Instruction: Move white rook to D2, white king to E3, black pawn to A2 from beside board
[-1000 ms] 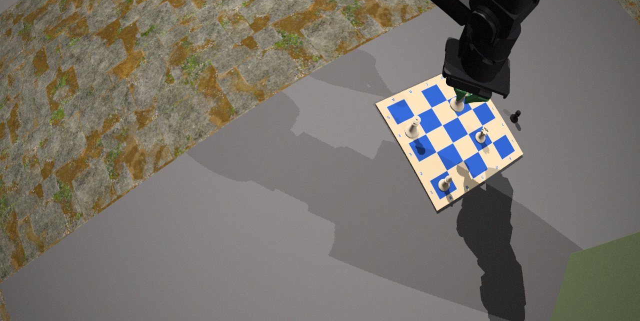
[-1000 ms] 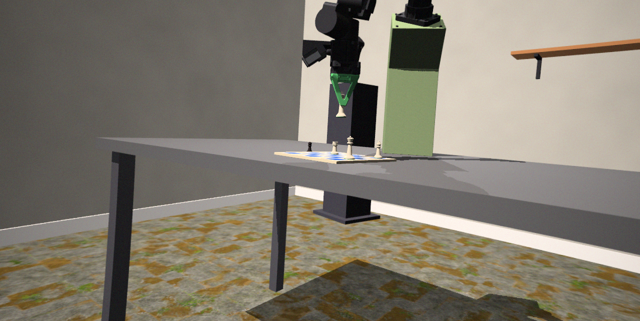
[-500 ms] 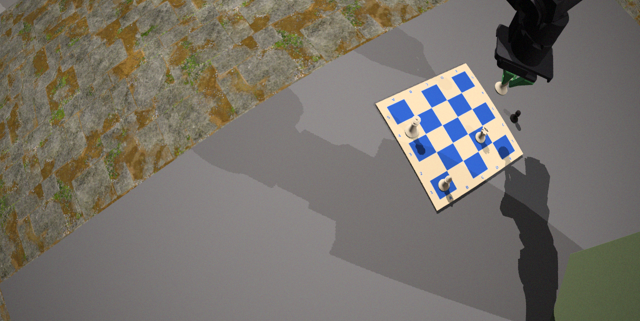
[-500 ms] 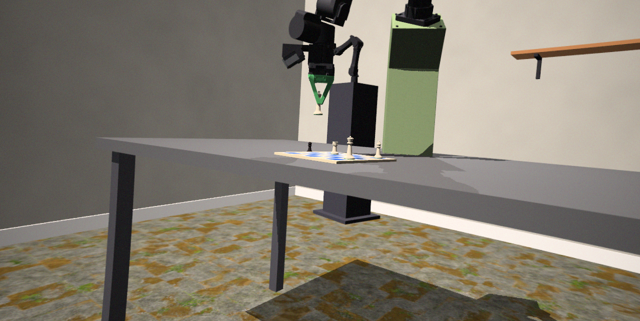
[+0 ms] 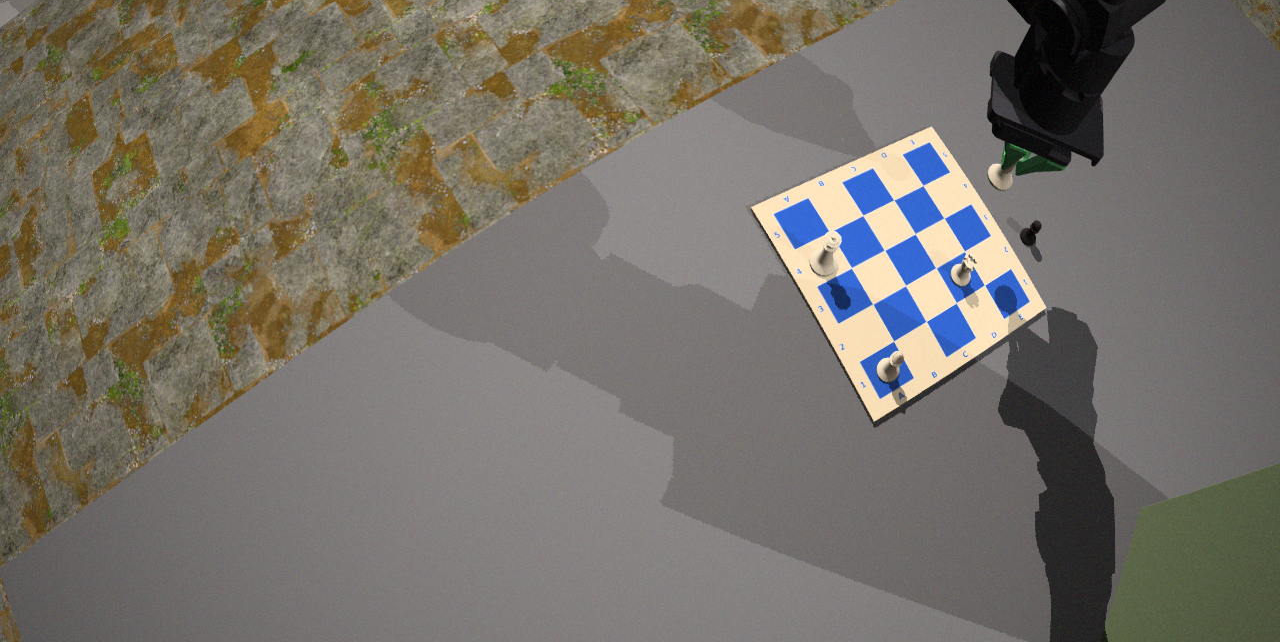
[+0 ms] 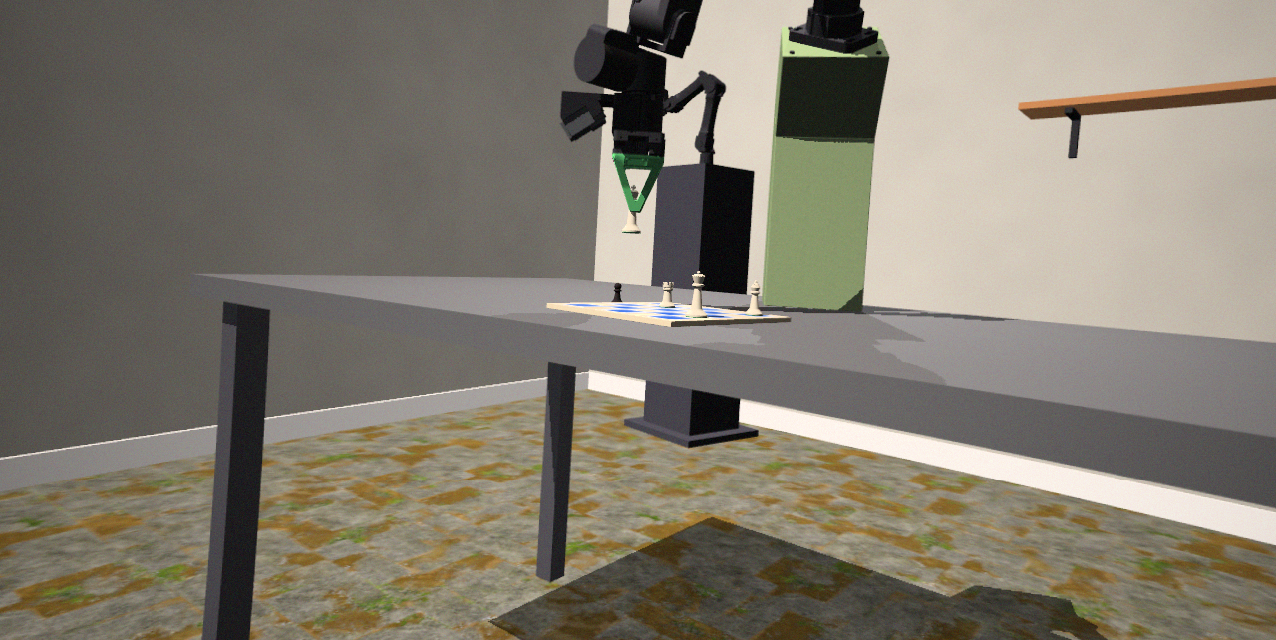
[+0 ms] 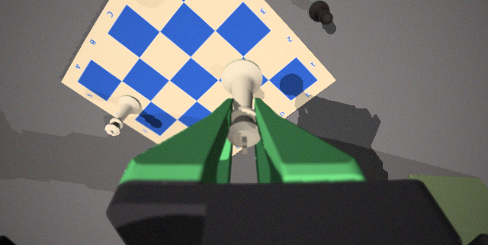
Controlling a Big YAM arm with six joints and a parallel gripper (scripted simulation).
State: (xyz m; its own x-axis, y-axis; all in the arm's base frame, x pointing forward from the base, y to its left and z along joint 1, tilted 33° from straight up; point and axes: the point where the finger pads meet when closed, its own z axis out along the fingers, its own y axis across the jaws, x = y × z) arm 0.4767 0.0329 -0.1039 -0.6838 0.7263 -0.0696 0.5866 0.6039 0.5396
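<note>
The black pawn is 3 cm behind my hand, 7 cm to the right of it and 12 cm below it. The rest, counted from my hand: board (7 cm to the left, 14 cm below); white pawn (8 cm behind, 14 cm to the left, 11 cm below); white king (right at my hand).
</note>
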